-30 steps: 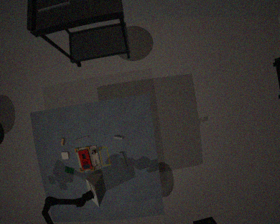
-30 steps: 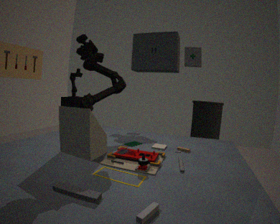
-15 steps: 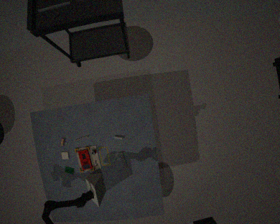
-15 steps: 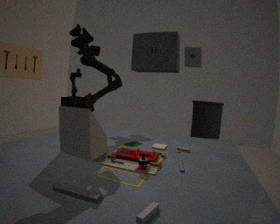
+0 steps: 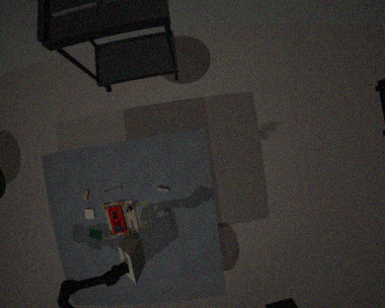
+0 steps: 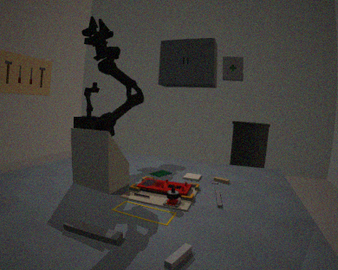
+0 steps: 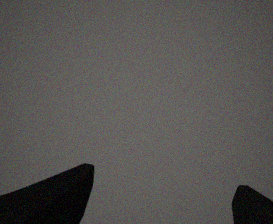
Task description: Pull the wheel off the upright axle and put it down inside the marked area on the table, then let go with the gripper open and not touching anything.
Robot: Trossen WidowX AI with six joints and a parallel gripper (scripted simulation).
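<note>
The wheel lies 47 cm ahead of my gripper tip, 11 cm to the right of it and 73 cm below it. From my gripper tip the other things lie so: upright axle 47 cm ahead, 11 cm to the right, 74 cm below; then green patch 30 cm ahead, 21 cm to the left, 77 cm below.
</note>
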